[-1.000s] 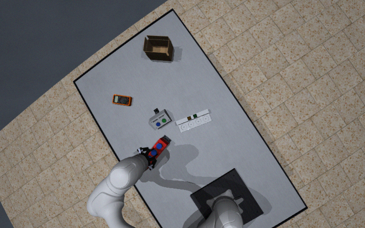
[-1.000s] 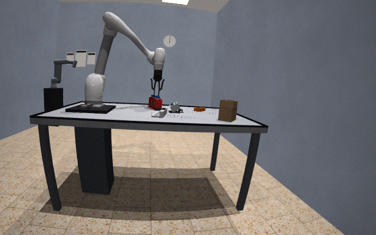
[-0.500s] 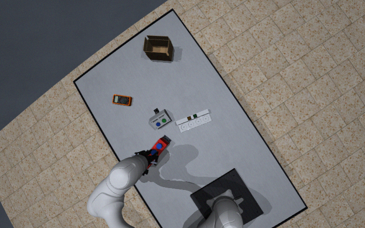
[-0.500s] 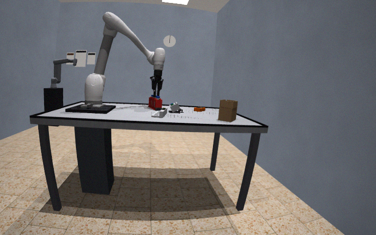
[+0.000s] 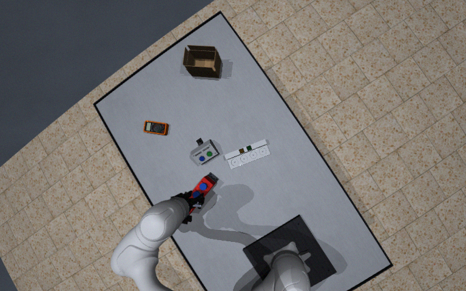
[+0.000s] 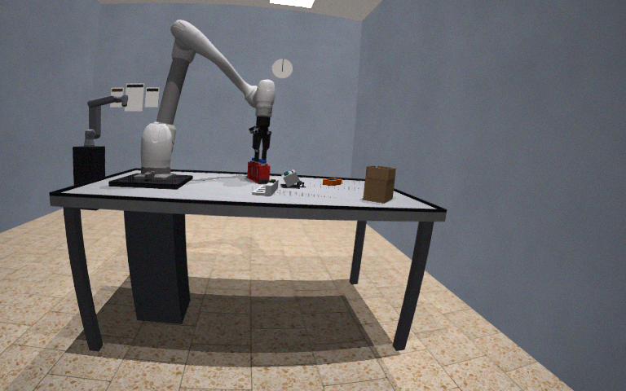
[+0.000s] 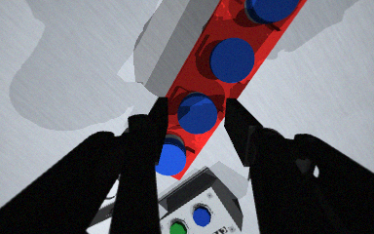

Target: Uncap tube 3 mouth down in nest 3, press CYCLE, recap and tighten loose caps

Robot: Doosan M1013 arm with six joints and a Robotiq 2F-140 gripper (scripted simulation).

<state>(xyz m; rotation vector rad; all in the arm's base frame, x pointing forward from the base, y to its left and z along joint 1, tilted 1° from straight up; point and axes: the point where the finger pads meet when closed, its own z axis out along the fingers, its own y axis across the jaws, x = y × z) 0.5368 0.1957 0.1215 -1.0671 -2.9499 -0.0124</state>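
The blue cap is 30 mm below my hand. Also, from my hand: key housing: 160 mm ahead, 120 mm to the right, 90 mm below; then green ready key: 140 mm ahead, 140 mm to the right, 70 mm below; then blue cycle key: 140 mm ahead, 100 mm to the right, 70 mm below.
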